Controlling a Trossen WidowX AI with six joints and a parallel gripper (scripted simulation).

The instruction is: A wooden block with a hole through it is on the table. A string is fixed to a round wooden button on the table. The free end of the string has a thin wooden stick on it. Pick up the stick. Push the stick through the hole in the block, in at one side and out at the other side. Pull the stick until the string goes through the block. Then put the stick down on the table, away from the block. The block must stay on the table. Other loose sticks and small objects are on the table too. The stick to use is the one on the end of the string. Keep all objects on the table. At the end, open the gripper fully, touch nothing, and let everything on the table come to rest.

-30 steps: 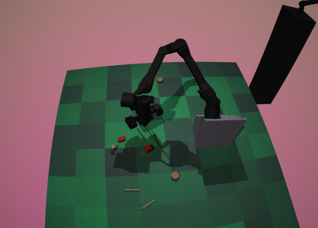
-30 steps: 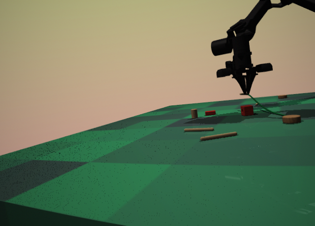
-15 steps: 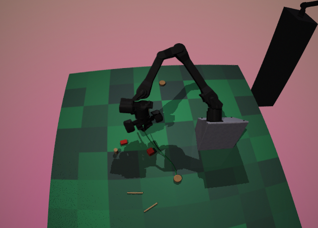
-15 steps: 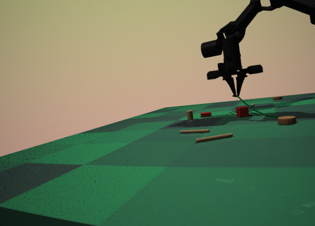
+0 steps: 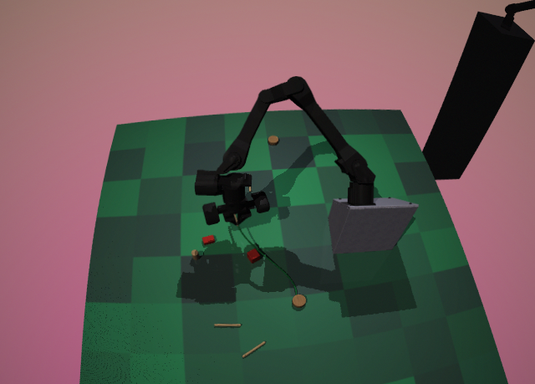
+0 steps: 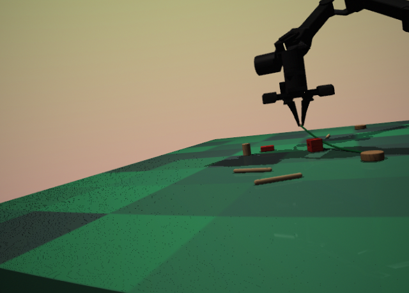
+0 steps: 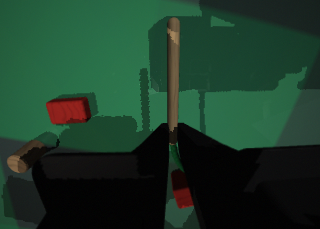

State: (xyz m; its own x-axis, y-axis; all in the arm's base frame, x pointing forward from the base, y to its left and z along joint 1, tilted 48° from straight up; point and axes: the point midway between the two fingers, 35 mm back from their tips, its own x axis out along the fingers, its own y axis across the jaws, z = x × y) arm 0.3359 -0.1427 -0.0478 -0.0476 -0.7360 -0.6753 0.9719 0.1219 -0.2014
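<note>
My gripper tip is now 9 cm short of the flat red piece, 3 cm to the right of it and 5 cm above it. The rest, counted from my gripper tip: wooden peg (13 cm ahead, 8 cm to the left, 4 cm below); round wooden button (17 cm behind, 25 cm to the left, 5 cm below); thin wooden stick (1 cm to the right).
</note>
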